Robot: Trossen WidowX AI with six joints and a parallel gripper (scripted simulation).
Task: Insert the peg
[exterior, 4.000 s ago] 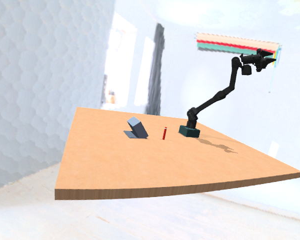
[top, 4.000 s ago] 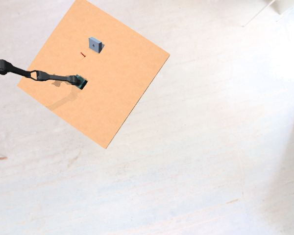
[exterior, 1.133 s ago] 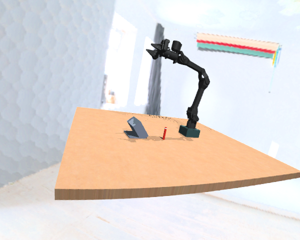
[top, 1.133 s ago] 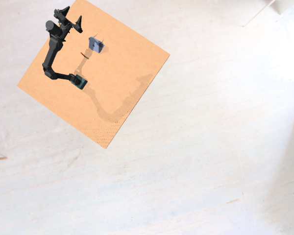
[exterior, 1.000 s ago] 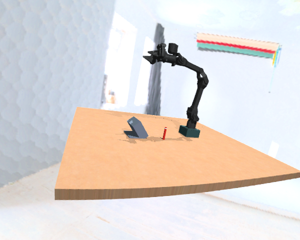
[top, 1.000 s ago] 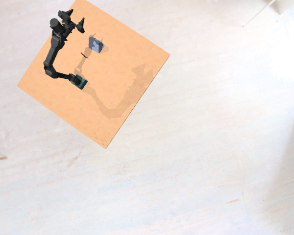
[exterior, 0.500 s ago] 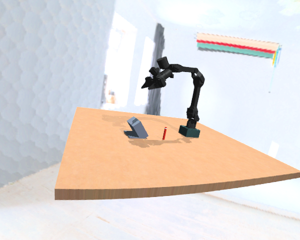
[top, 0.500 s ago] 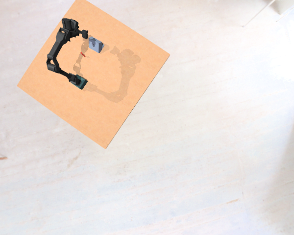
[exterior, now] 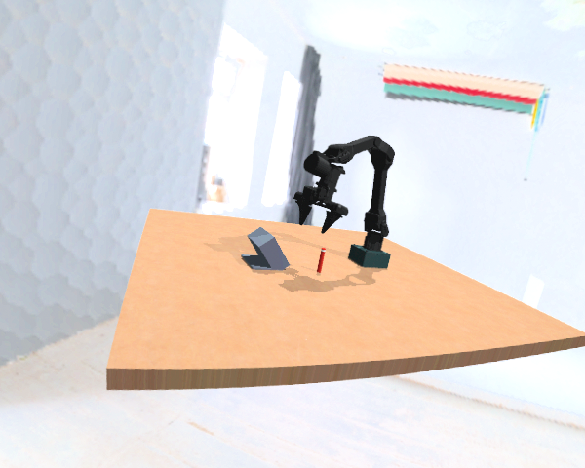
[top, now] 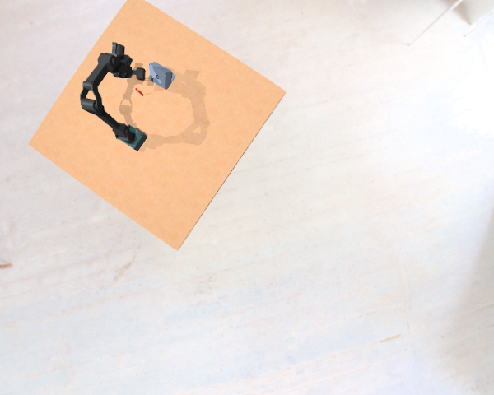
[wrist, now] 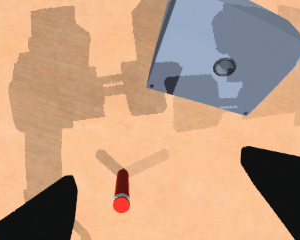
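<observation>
The peg is 50 mm behind my gripper tip and 80 mm below it. Round my gripper tip: sloped panel 120 mm ahead, 40 mm to the right, 90 mm below; flat foot 140 mm ahead, 40 mm to the right, 130 mm below.
</observation>
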